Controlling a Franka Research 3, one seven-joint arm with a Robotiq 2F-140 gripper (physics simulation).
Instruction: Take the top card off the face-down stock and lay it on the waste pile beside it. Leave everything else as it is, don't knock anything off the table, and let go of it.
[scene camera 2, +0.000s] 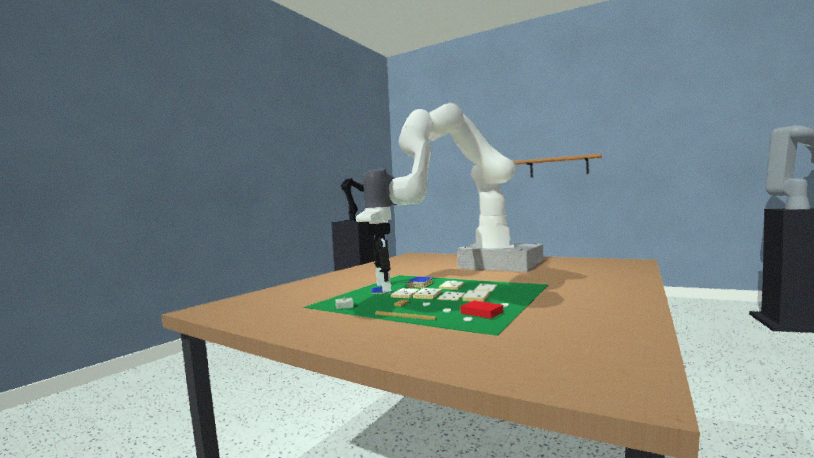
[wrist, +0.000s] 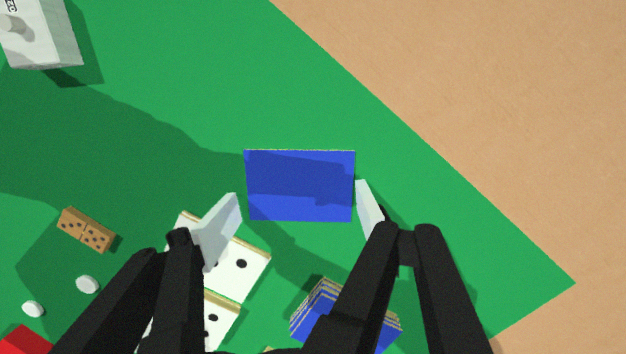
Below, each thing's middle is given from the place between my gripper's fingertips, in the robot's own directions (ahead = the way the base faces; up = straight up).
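Blue card (wrist: 312, 185): my hand 1 cm to the left of it, 1 cm above. Green mat (scene camera 2: 518, 295), from my hand: 4 cm ahead, 19 cm to the left, 2 cm below.
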